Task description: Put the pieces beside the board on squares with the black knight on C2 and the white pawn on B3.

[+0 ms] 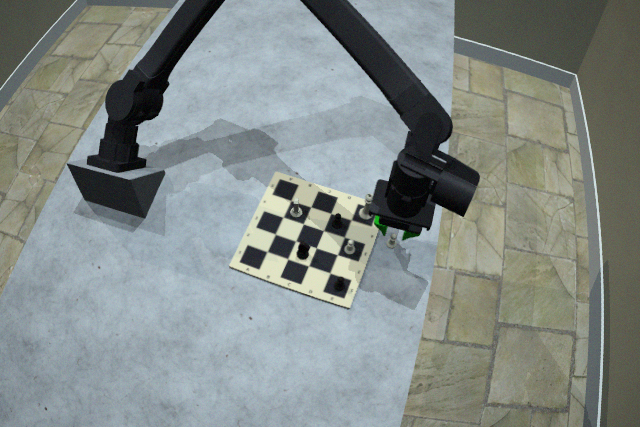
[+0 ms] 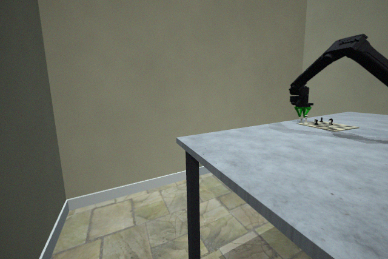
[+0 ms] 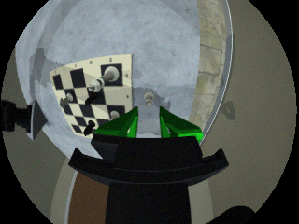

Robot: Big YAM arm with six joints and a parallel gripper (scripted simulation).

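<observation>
Right now my hand is 140 mm past the chessboard, 40 mm above it and 30 mm to the left of it. Round my hand: tall white piece (60 mm behind, 50 mm to the left, 10 mm below); then black knight (140 mm behind, 60 mm to the right, 20 mm below).
</observation>
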